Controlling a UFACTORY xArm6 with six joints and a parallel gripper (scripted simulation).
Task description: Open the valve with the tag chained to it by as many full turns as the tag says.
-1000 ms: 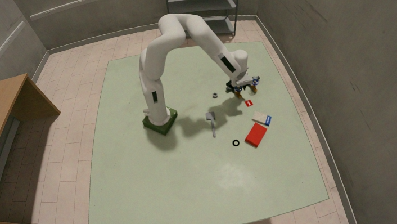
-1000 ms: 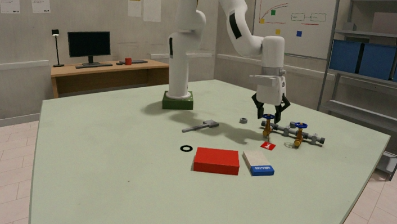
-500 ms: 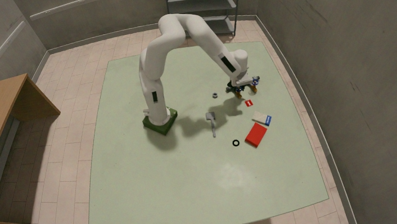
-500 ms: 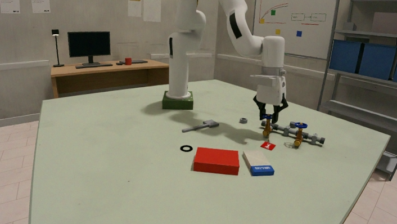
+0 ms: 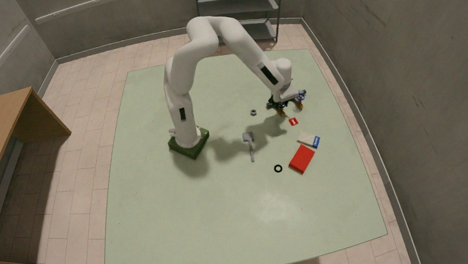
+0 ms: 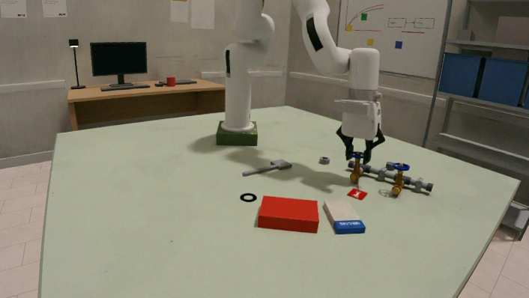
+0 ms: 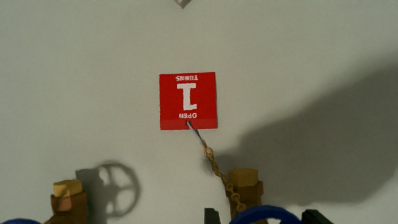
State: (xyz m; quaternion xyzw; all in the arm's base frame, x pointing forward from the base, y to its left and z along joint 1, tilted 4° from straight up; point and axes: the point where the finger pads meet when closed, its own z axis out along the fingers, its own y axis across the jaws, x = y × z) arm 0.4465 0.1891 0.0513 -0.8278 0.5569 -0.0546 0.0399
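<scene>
Now: the red tag 7 cm ahead of my hand, 4 cm to the right of it and 8 cm below it. Also, from my hand: grey nut: 14 cm behind, 7 cm below; then white-and-blue box: 14 cm ahead, 16 cm to the right, 7 cm below; then grey scraper: 16 cm behind, 19 cm to the right, 7 cm below.
</scene>
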